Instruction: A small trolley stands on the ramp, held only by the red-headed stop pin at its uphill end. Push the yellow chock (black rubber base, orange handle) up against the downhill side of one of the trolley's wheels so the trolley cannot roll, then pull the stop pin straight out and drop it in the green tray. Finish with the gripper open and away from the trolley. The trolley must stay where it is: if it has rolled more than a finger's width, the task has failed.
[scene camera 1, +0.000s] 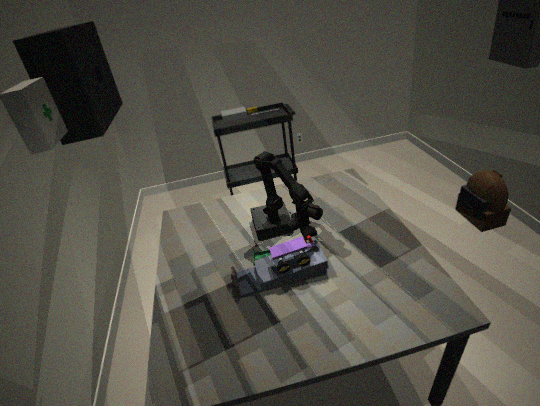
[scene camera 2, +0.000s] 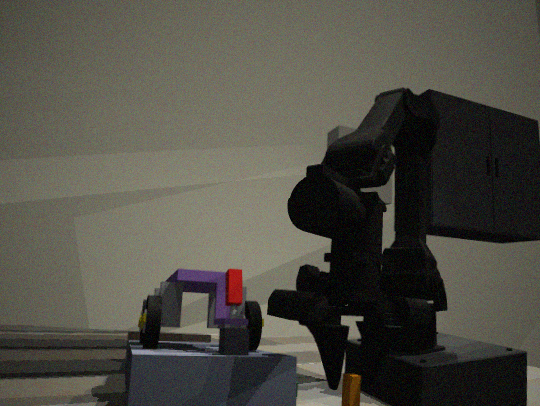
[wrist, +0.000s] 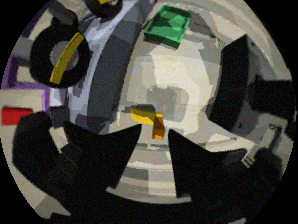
Labels:
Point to my gripper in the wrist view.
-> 155, 129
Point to my gripper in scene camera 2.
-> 349, 388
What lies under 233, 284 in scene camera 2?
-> A red-headed stop pin.

